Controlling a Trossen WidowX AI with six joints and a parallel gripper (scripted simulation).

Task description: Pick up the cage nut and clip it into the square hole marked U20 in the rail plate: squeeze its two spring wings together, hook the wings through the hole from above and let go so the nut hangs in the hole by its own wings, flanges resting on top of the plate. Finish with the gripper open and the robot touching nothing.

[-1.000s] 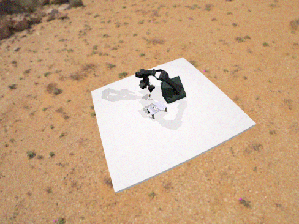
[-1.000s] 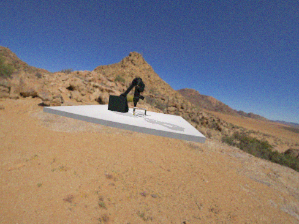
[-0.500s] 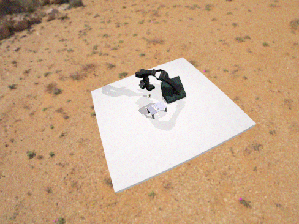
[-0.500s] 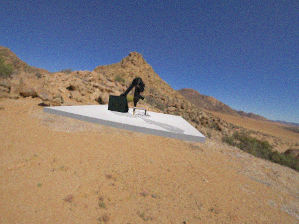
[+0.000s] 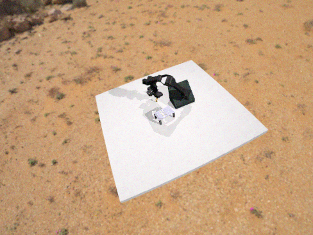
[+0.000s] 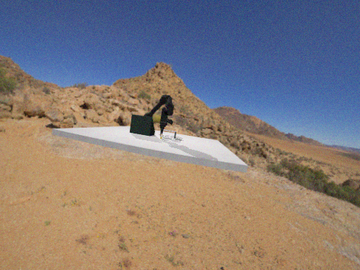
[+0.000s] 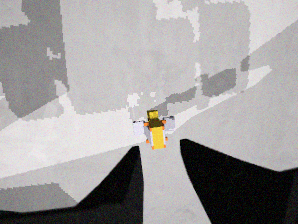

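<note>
Now: the cage nut 30 mm below my gripper tip.
</note>
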